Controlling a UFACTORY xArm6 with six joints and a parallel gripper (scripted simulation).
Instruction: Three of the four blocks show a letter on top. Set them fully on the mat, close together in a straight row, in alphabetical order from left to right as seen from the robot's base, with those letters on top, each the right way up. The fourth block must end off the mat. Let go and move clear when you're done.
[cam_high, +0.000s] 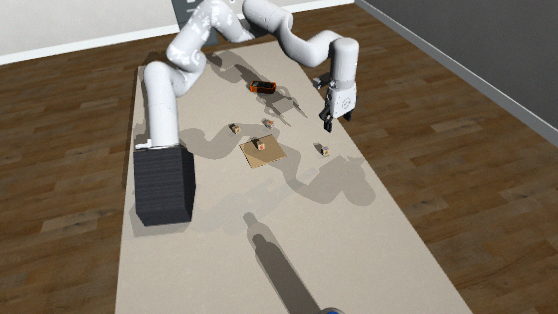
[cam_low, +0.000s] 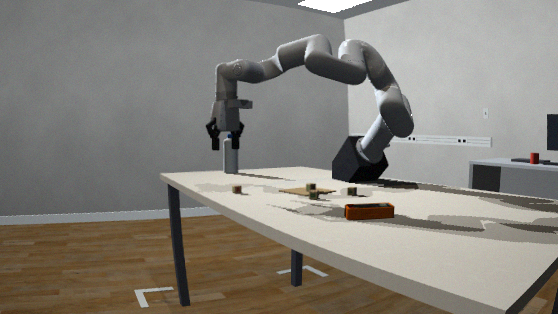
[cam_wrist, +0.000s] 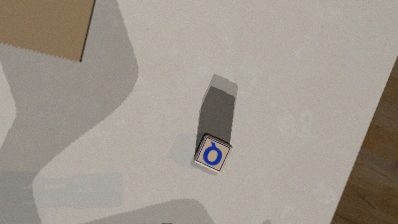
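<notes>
The thin mat lies 26 cm behind my hand, 15 cm below it and 10 cm to the left of it. Also, from my hand: grey bottle (60 cm to the right, 24 cm behind, 6 cm below).
</notes>
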